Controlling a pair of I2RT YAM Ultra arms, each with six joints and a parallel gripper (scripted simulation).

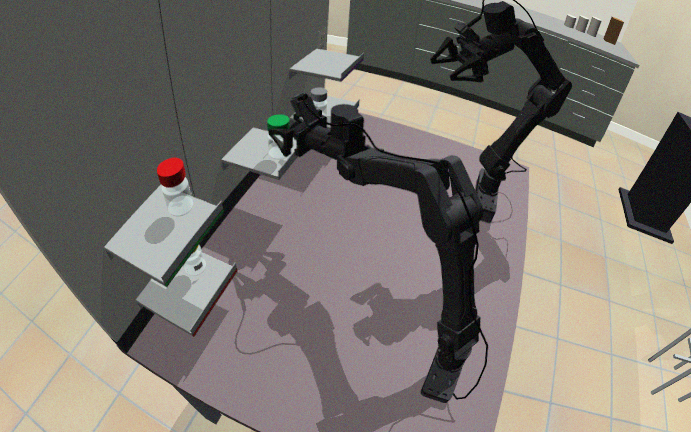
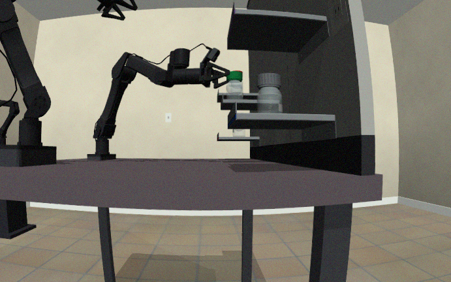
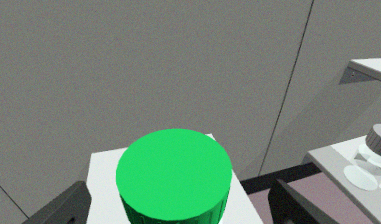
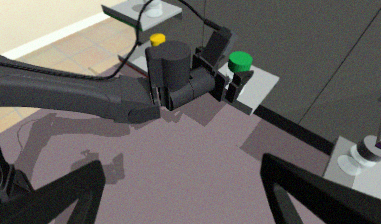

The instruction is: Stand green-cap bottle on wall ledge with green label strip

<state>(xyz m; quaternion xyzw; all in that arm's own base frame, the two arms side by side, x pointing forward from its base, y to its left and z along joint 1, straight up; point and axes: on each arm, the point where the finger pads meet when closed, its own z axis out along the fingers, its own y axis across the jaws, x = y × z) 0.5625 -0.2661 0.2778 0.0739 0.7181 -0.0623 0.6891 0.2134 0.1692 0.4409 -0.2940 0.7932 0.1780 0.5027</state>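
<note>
The green-capped bottle is 20 mm ahead of my left hand and 50 mm below it. From my left hand the other things lie so: grey-capped bottle 60 mm ahead, 340 mm to the right, 140 mm below; then red-capped bottle 60 mm ahead, 340 mm to the left, 50 mm above.
</note>
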